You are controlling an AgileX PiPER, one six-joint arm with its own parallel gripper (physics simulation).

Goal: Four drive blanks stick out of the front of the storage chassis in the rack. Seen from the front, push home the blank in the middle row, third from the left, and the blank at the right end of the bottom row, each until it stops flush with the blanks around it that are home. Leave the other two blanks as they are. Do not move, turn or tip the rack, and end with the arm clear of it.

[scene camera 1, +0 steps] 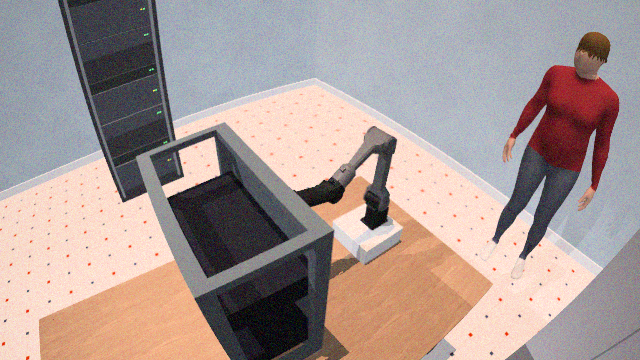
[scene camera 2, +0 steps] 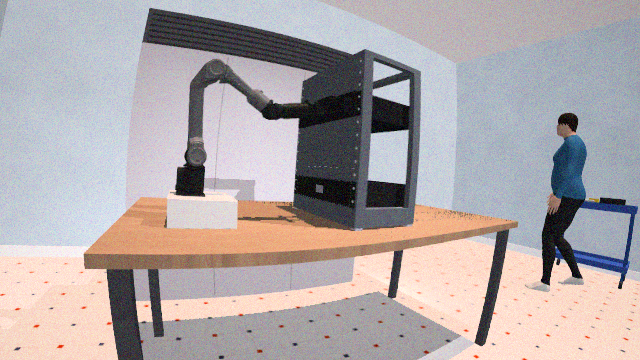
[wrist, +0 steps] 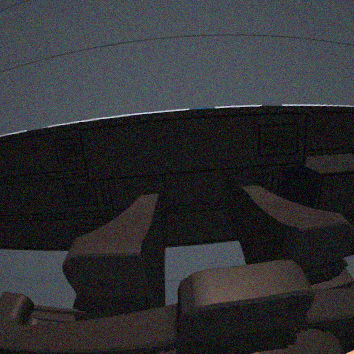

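The grey rack (scene camera 1: 270, 180) (scene camera 2: 327, 145) stands upright on the table. The black storage chassis (scene camera 1: 225, 225) (scene camera 2: 345, 106) (wrist: 125, 155) sits in its upper part; in the wrist view its front is a very dark band. One blank (wrist: 331, 163) sticks out at the right edge of the wrist view; its row cannot be told. The other protruding blanks cannot be made out. My gripper (wrist: 195, 189) is open, its two fingers apart and pointing at the chassis front, with no held thing visible between them. Contact cannot be told. In scene camera 1 the rack hides the fingertips.
Grey panels (wrist: 175, 75) border the chassis front. The arm's white base block (scene camera 1: 367, 235) (scene camera 2: 202, 211) stands on the wooden table (scene camera 1: 415, 285) (scene camera 2: 280, 245) in front of the rack. A person (scene camera 1: 575, 120) (scene camera 2: 569, 170) stands away from the table. A tall server cabinet (scene camera 1: 120, 100) stands behind.
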